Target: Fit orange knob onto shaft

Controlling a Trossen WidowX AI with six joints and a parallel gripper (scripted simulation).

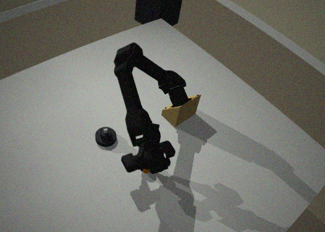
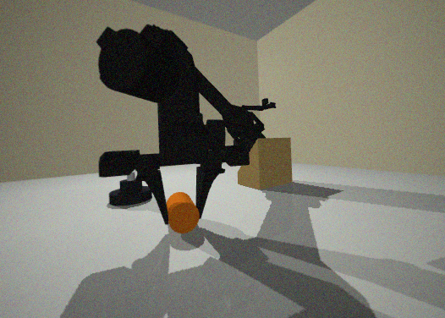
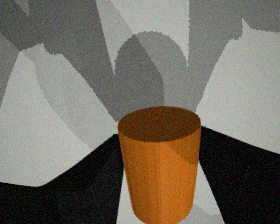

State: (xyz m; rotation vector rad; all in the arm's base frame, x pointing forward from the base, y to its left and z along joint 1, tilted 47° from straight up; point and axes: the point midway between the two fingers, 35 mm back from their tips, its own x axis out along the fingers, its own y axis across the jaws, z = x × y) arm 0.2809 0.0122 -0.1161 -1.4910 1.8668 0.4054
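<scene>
My gripper tip is 20 mm short of the round black pedestal, 210 mm to the left of it and 20 mm below it. The rest, counted from my gripper tip: orange knob: 10 mm above.
</scene>
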